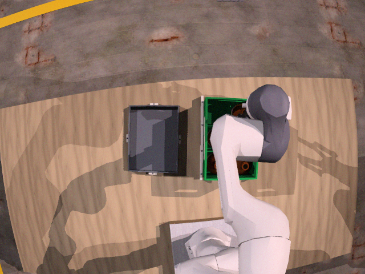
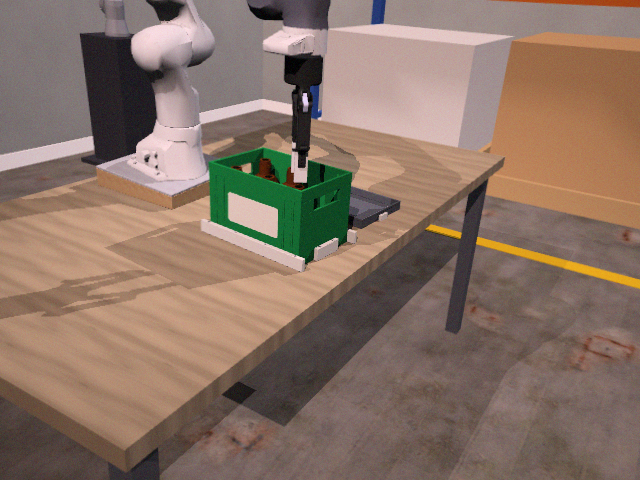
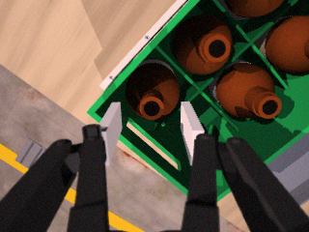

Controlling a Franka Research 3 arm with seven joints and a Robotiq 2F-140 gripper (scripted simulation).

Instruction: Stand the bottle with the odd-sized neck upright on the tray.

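Now: hand 13 cm above the brown bottle. Also, from my hand: dark grey tray (33 cm to the left, 20 cm below, 6 cm behind); then green crate (13 cm below, 8 cm behind, 6 cm to the left).
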